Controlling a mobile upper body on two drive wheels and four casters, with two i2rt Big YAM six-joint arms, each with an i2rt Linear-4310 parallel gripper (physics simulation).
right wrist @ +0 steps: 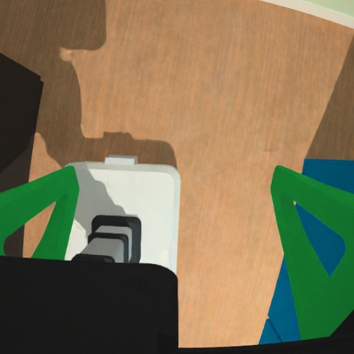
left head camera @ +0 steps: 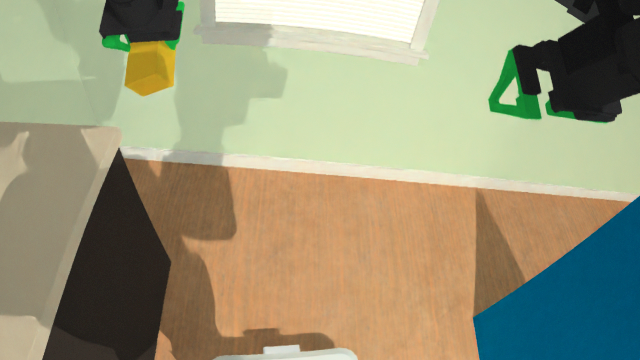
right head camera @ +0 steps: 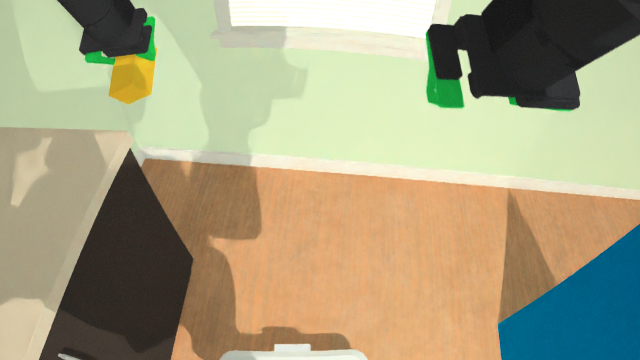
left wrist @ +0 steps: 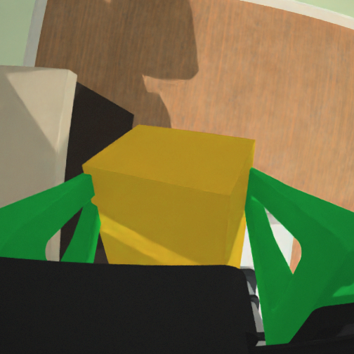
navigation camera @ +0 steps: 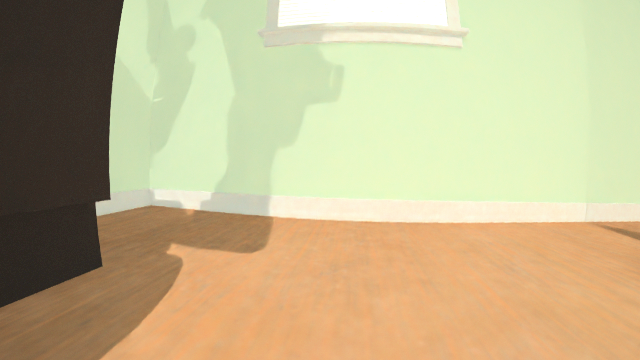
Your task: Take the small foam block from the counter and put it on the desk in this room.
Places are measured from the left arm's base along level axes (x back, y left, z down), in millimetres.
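Where they show: left gripper, fingertip midpoint: (left head camera: 153,48) (right head camera: 136,59); right gripper, fingertip midpoint: (left head camera: 520,107) (right head camera: 471,97).
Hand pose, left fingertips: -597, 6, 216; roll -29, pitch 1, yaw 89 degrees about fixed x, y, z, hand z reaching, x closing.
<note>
Each offset is from my left fingertips to the top centre of the thing, as dx, dy, dz. "*": to the spot under its first point. Level surfaces: height alone.
The yellow foam block @[+28, -3, -44] (left head camera: 150,69) (right head camera: 131,80) (left wrist: 167,200) is held between the green fingers of my left gripper (left head camera: 149,46) (right head camera: 131,56) (left wrist: 173,177), which is shut on it. The block appears up in the air, against the green wall in the head views. My right gripper (left head camera: 542,102) (right head camera: 487,100) (right wrist: 174,176) is open, with its fingers wide apart and no object between them. The beige counter @[dz +284] (left head camera: 75,150) (right head camera: 90,172) (left wrist: 37,120) is at the left of the head views. The desk cannot be made out in these views.
The counter's dark cabinet (left head camera: 110,250) (right head camera: 125,245) (navigation camera: 50,125) is at the left. A blue piece of furniture @[* +332, -1144, +577] (left head camera: 565,295) (right head camera: 580,305) (right wrist: 330,175) is at the right. A green wall (left head camera: 350,110) (navigation camera: 425,135) with a window stands ahead, beyond the wooden floor @[dz +1194] (left head camera: 325,250) (navigation camera: 350,290).
</note>
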